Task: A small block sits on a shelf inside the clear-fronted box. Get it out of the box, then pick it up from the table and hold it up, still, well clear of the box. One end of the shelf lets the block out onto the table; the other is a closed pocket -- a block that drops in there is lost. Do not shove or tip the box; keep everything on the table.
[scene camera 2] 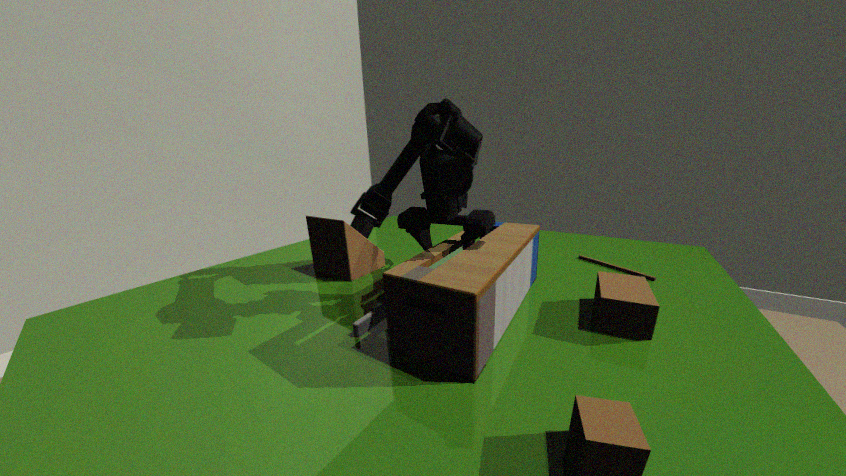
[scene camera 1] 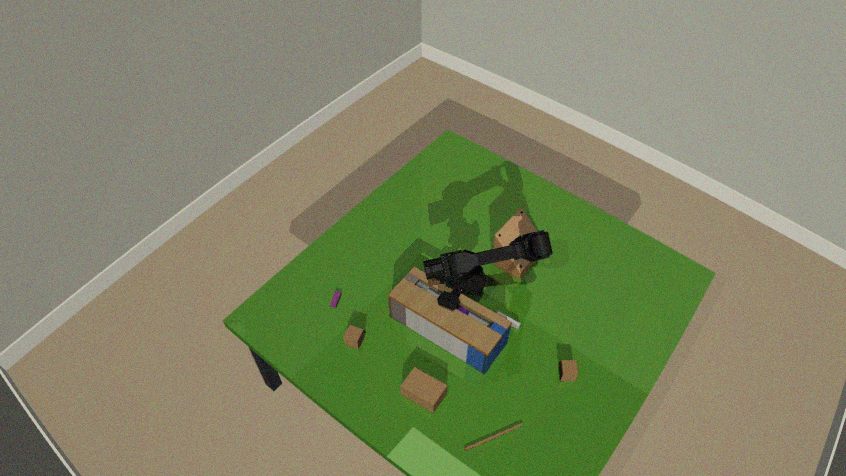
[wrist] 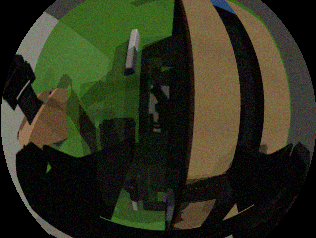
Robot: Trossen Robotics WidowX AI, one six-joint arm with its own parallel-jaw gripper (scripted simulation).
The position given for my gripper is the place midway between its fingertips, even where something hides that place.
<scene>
I see my gripper (scene camera 2: 448,258) and a box (scene camera 2: 449,307).
The box shows as well in scene camera 1 (scene camera 1: 413,301) and in the wrist view (wrist: 219,61). My gripper also shows in scene camera 1 (scene camera 1: 463,302) and in the wrist view (wrist: 178,143).
</scene>
